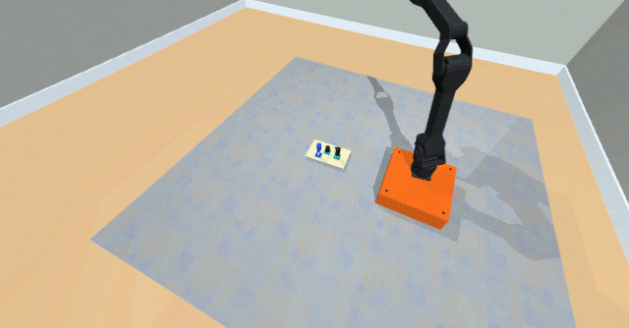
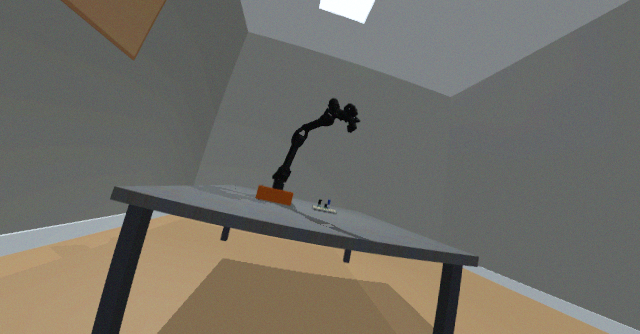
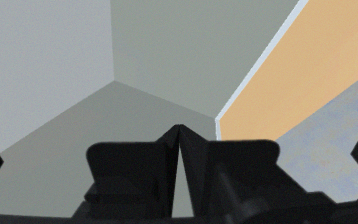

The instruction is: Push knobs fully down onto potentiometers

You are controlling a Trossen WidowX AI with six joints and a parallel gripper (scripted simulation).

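Right now my gripper tip is 550 mm above the black knob, 230 mm to the right of it and 70 mm past it. Also, from my gripper tip: blue knob (550 mm below, 240 mm to the left).
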